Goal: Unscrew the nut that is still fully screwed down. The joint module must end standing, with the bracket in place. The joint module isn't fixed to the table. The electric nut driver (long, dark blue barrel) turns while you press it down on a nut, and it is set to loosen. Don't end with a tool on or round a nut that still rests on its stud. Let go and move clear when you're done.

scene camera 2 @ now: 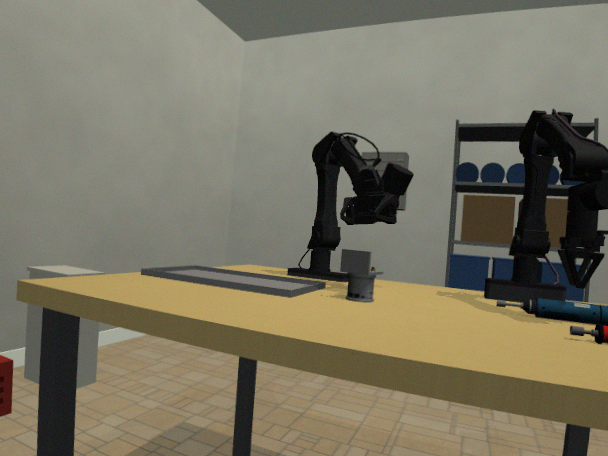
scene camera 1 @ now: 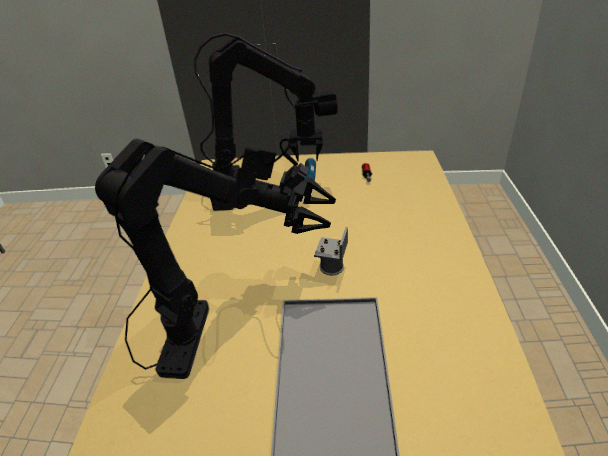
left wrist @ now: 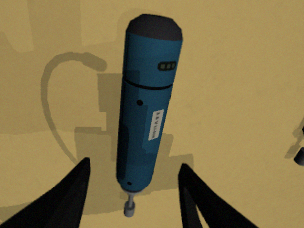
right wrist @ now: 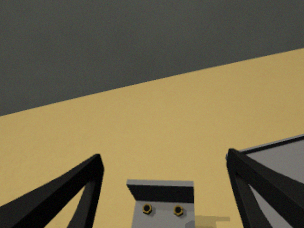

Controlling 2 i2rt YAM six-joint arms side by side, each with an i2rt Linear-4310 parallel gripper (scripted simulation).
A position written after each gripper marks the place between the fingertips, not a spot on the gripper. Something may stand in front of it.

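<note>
Scene camera 1 shows the left gripper (scene camera 1: 307,160) and the right gripper (scene camera 1: 333,212), with a grey tray (scene camera 1: 332,384). In scene camera 2 there are a bracket (scene camera 2: 352,261) and a joint module (scene camera 2: 360,287), together with the tray (scene camera 2: 289,287), the left gripper (scene camera 2: 576,286) and the right gripper (scene camera 2: 357,215). The left wrist view shows an electric nut driver (left wrist: 153,43) and the left gripper (left wrist: 136,167), while the bracket is out of frame in the left wrist view. The right gripper (right wrist: 163,159) appears in the right wrist view; the electric nut driver is out of frame in the right wrist view.
</note>
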